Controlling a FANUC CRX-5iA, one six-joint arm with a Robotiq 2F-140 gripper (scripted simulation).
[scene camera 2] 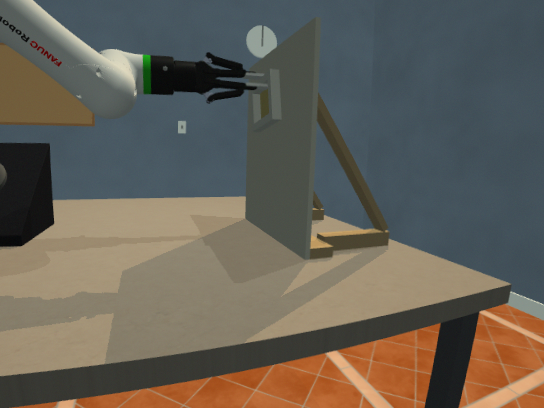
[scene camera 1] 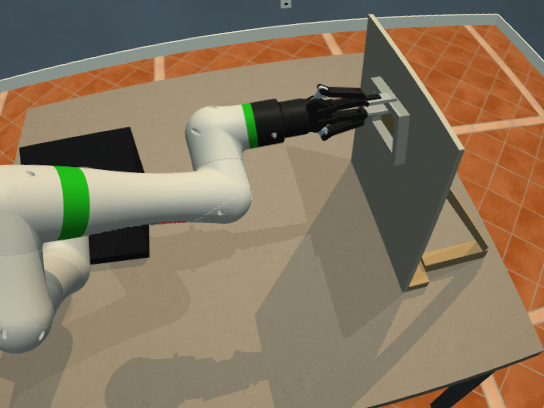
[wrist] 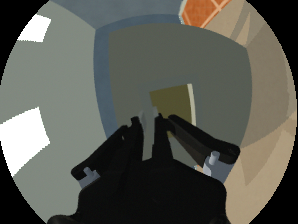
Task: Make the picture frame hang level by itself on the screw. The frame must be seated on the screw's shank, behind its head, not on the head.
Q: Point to a grey picture frame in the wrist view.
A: At 183,98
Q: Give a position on a grey wall board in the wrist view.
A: At 137,54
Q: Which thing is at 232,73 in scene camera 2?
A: My gripper.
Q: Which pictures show my gripper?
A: Scene camera 2, scene camera 1 and the wrist view: all of them.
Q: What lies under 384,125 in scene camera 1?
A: A grey picture frame.
